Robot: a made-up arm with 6 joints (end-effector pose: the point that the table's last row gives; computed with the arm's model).
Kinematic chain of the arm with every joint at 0, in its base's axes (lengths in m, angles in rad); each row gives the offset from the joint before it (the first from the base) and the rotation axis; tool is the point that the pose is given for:
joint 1: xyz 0 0 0.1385 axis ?
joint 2: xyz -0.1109 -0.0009 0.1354 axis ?
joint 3: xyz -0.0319 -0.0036 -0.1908 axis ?
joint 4: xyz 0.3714 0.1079 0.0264 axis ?
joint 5: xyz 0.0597 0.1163 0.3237 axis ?
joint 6: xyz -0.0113 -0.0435 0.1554 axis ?
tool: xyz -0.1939 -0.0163 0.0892
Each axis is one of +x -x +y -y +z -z.
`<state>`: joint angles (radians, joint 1 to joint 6).
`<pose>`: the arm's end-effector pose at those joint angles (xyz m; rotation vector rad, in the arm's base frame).
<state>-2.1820 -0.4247 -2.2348 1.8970 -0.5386 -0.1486</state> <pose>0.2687 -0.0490 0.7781 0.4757 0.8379 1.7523</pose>
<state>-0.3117 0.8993 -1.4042 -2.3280 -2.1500 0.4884</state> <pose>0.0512 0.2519 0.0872 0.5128 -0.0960 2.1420</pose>
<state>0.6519 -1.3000 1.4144 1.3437 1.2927 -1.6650</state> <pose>-0.4506 -0.4984 0.5007 -1.5068 0.6031 1.0665</pose>
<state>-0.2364 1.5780 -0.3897 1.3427 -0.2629 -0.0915</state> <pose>-0.6604 0.3367 0.3047 0.0439 -0.8733 0.2794</pose>
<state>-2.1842 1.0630 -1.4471 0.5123 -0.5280 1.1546</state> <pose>0.5170 0.4144 0.0046 0.5398 1.3526 1.4738</pose>
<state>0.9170 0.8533 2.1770 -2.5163 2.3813 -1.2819</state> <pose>0.1811 -0.2539 -0.1176 1.2431 1.0963 1.4752</pose>
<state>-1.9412 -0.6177 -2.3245 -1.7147 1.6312 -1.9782</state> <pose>0.4985 -0.0193 0.6159 0.8246 0.2509 -2.2450</pose>
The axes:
joint 1: +y
joint 2: +z
joint 3: +x
joint 4: -z
joint 5: +y
joint 6: -x

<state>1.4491 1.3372 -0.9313 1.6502 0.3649 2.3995</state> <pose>0.0367 0.5993 0.6558 -2.3990 0.6783 0.9738</pose>
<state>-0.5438 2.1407 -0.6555 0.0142 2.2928 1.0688</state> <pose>-0.7569 0.3626 -0.2223 -3.0689 0.4988 0.2047</pose>
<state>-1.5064 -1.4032 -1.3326 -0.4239 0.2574 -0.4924</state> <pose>0.0307 -0.1525 0.6824 0.5358 -0.2920 -1.0859</pose>
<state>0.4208 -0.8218 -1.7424 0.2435 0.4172 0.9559</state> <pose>0.3266 0.1481 -0.4564 -2.5961 1.6216 -0.2883</pose>
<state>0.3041 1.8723 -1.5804 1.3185 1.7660 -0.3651</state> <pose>-0.6491 0.2754 0.4921 0.1218 0.4943 0.2279</pose>
